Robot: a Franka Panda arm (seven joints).
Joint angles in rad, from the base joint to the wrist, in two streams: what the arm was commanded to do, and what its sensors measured. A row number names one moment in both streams.
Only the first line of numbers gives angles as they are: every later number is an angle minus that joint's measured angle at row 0.
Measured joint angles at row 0:
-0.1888 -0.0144 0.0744 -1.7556 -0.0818 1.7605 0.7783
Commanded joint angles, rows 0 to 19:
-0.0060 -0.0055 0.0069 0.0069 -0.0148 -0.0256 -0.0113
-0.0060 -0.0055 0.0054 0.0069 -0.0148 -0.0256 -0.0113
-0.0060 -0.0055 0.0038 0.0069 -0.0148 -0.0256 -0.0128
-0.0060 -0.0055 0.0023 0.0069 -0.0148 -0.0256 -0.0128
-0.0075 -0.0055 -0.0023 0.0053 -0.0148 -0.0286 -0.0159
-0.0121 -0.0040 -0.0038 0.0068 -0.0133 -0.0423 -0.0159
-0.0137 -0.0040 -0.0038 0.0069 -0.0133 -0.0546 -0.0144
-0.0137 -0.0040 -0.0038 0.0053 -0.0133 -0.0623 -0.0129
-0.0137 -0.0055 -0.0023 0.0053 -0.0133 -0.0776 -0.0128
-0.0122 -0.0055 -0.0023 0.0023 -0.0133 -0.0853 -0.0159
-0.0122 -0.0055 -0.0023 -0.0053 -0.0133 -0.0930 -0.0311
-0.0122 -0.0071 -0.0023 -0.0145 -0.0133 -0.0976 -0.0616
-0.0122 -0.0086 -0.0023 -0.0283 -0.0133 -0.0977 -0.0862
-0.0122 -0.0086 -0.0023 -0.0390 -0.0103 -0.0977 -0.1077
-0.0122 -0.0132 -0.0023 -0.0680 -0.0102 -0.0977 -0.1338
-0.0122 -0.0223 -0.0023 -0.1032 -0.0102 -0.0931 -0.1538
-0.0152 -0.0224 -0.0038 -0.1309 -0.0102 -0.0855 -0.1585
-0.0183 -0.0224 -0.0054 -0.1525 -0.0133 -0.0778 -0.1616
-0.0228 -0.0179 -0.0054 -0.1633 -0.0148 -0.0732 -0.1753
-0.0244 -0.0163 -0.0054 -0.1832 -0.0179 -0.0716 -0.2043
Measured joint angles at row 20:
-0.0118 0.0010 -0.0071 -0.1153 -0.0010 -0.0876 -0.1426
